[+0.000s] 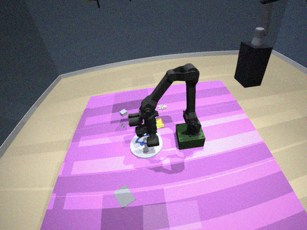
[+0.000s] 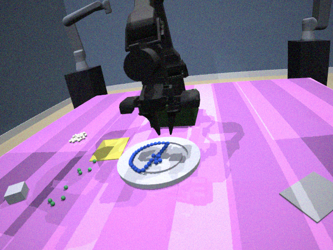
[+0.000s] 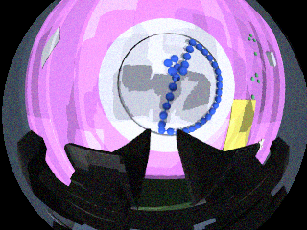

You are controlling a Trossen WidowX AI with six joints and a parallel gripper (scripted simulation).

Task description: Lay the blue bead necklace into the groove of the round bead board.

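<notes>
My gripper tip is 50 mm short of the round white bead board, 40 mm above it and 20 mm to the left of it. Also, from my gripper tip: yellow sheet (170 mm to the right, 40 mm below, 20 mm behind); grey tile (290 mm to the left, 190 mm ahead, 40 mm below); cube (340 mm to the right, 200 mm ahead, 30 mm below).
</notes>
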